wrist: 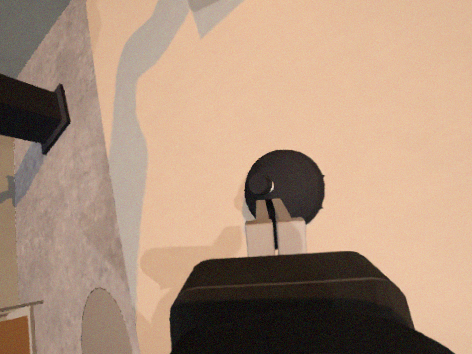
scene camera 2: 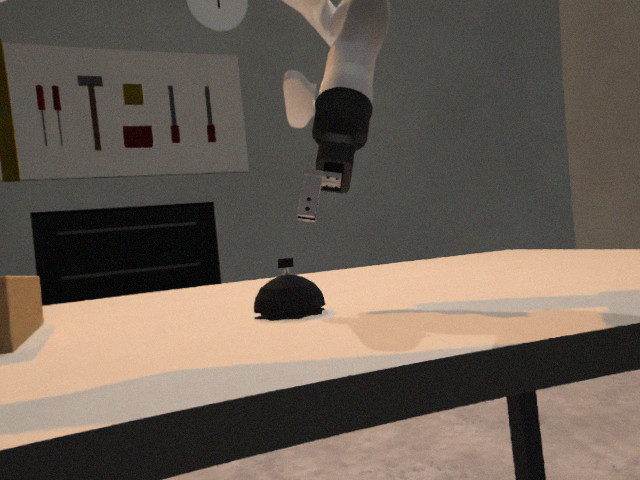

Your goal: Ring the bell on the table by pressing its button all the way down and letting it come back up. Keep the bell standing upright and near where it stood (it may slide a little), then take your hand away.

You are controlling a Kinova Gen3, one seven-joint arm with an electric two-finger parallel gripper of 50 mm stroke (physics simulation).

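Places are measured from the arm's base along level axes (x ahead, y left, z up), in metres.
Pixels of known places: gripper, fingertip midpoint: (wrist: 269, 215) (scene camera 2: 306, 218).
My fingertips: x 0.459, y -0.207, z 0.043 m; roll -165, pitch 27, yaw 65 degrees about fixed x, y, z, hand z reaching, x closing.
Ahead of a thing's pixels: the offset from my fingertips to its middle. Level surfaces: height alone.
The black domed bell @(dx -0.041, dy -0.015, dz -0.079 m) (scene camera 2: 288, 298) (wrist: 300, 185) stands upright on the table @(dz -0.112 m) (scene camera 2: 155, 341) (wrist: 380, 100). Its small button @(dx -0.041, dy -0.015, dz -0.051 m) (scene camera 2: 285, 262) (wrist: 260, 184) stands up on a thin light stem, with a gap above the dome in the scene view. My gripper (scene camera 2: 306, 221) (wrist: 269, 215) is shut with nothing between the fingers. It is above the bell and a little to the right of the button in the scene view, apart from it. In the wrist view the fingertips overlap the lower part of the dome, just below the button.
A tan box (scene camera 2: 19, 312) stands on the table at the left edge of the scene view. A tool board (scene camera 2: 191, 155) and a black drawer unit (scene camera 2: 124, 253) are behind the table. The table's dark front edge (scene camera 2: 289, 400) runs across the scene view.
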